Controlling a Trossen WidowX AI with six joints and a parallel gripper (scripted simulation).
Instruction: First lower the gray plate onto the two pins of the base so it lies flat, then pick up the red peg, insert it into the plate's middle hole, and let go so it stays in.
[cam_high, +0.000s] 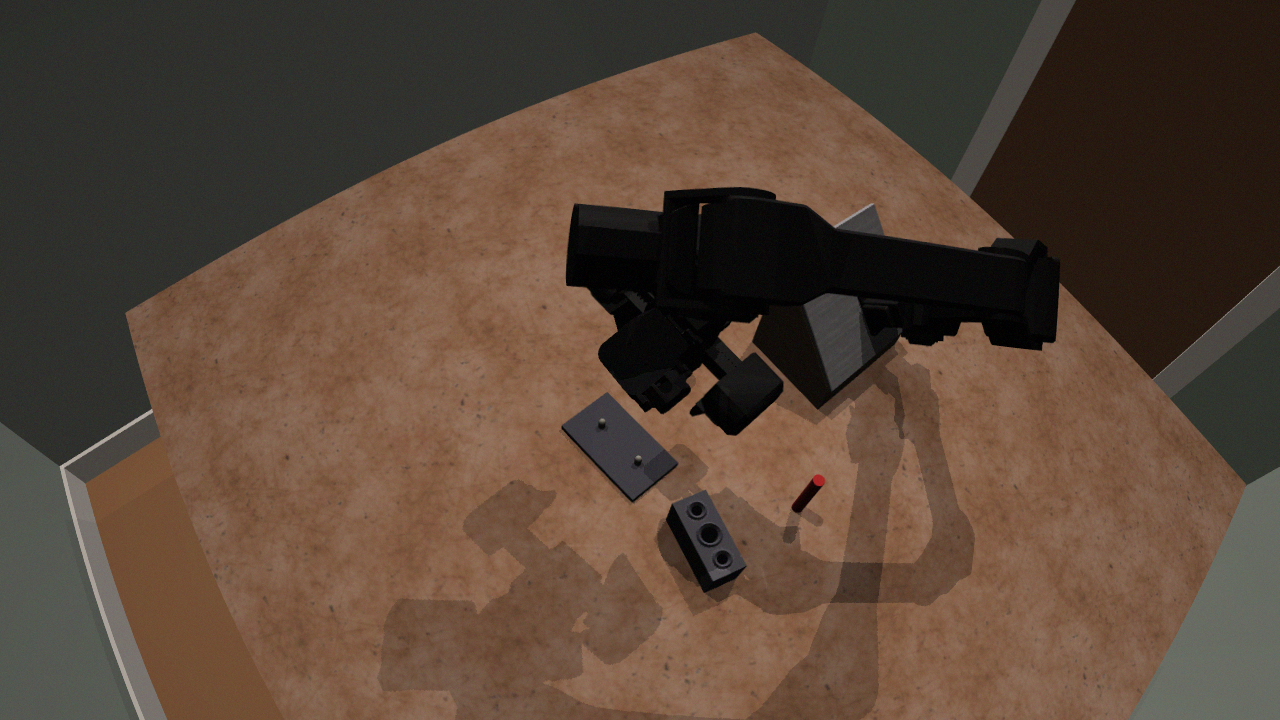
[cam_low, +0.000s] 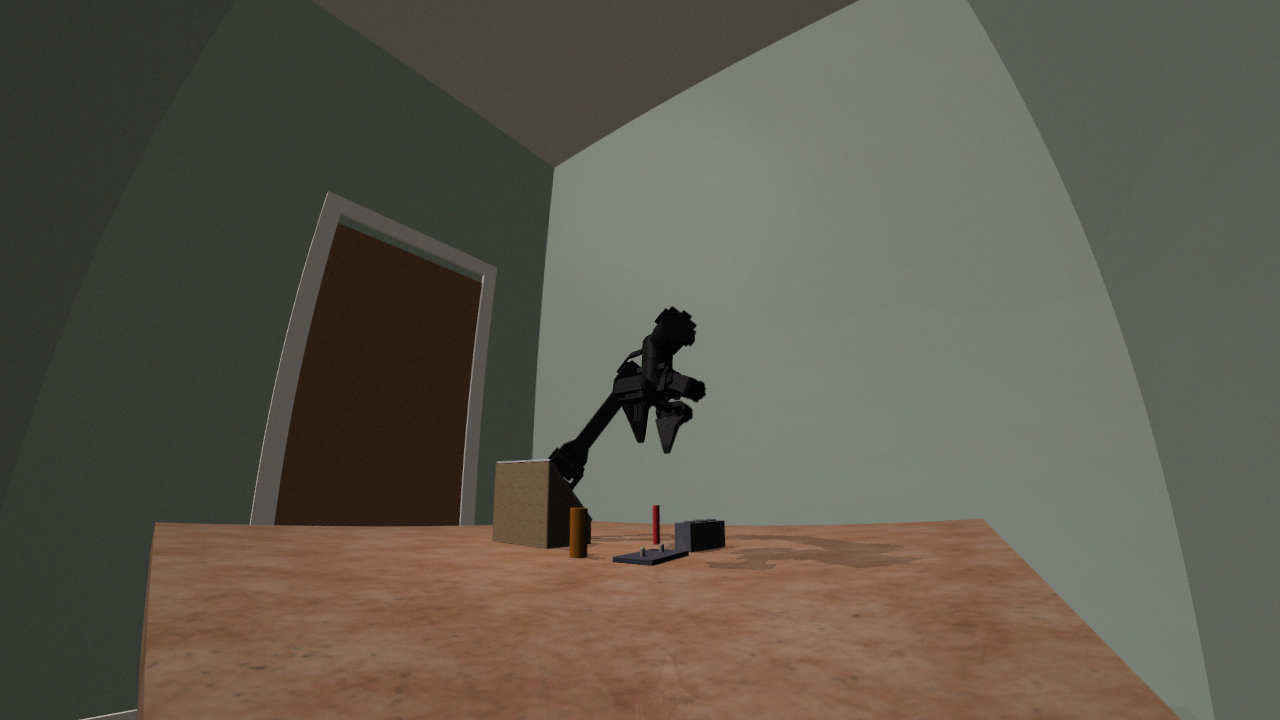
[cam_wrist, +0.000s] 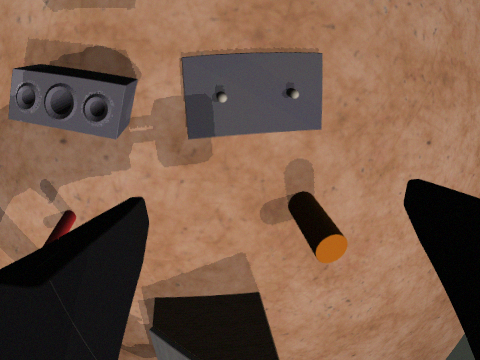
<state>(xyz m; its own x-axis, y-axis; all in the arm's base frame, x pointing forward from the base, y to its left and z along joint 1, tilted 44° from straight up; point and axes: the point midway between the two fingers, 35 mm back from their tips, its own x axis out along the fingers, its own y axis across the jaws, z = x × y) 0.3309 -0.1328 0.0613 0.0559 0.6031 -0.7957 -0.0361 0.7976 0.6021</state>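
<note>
Right now my gripper tip is 140 mm above the gray plate, 130 mm to the right of it and 20 mm short of it. Round my gripper tip: dark base 170 mm below, 30 mm to the right, 10 mm ahead; then orange cylinder 140 mm below, 100 mm behind, 80 mm to the right; then red peg 160 mm to the left, 140 mm below, 100 mm behind.
</note>
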